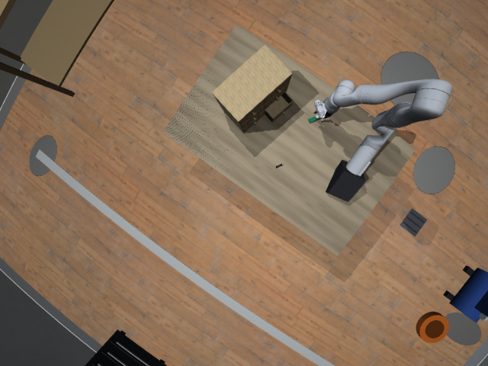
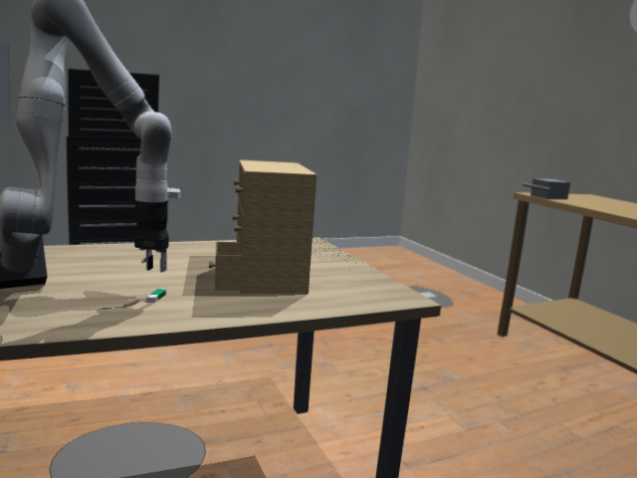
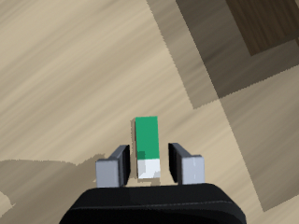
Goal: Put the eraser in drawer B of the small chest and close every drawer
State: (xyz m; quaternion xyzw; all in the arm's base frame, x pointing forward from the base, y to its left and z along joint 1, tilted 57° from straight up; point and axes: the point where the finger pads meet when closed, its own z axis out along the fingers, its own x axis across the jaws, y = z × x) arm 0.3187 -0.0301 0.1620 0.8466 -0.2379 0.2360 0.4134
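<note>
Right now my hand is 80 mm above the eraser. Also, from my hand: drawer 250 mm ahead, 50 mm to the left, 60 mm below; dark object 30 mm ahead, 340 mm to the left, 90 mm below.
</note>
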